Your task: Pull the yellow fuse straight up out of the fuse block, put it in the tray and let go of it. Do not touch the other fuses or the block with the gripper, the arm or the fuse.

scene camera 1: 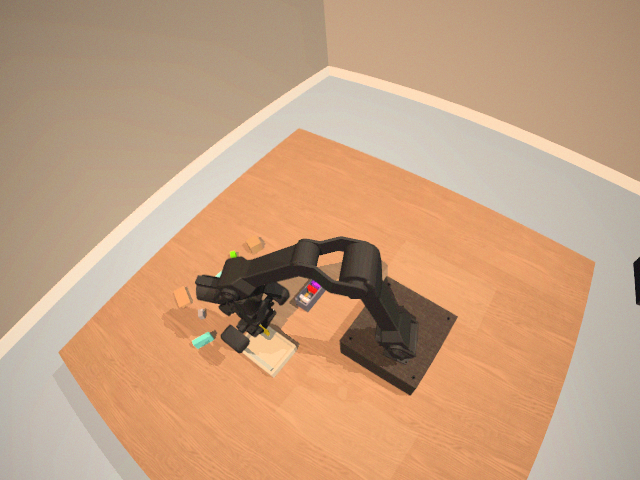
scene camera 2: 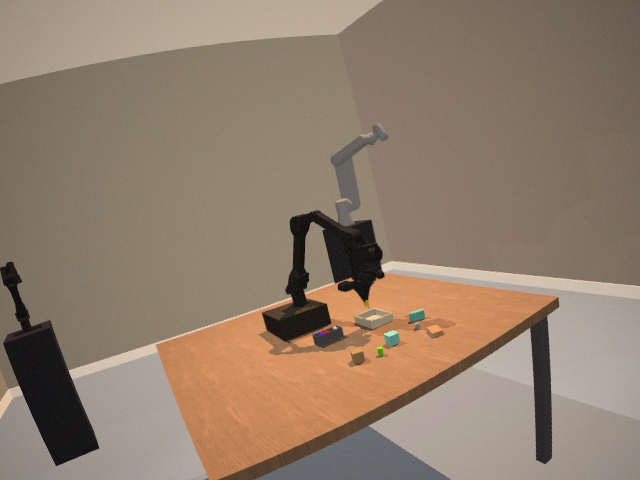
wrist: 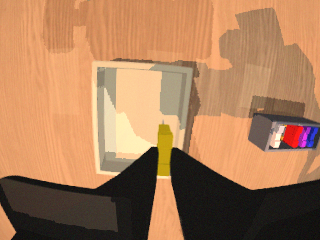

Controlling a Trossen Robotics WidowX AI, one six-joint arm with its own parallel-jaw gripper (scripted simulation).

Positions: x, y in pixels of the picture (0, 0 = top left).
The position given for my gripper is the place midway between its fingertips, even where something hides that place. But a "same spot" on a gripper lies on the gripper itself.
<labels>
my gripper: scene camera 1 263, 329; scene camera 2; wrist
same spot on my gripper: (scene camera 2: 362, 289) = (wrist: 228, 192)
</labels>
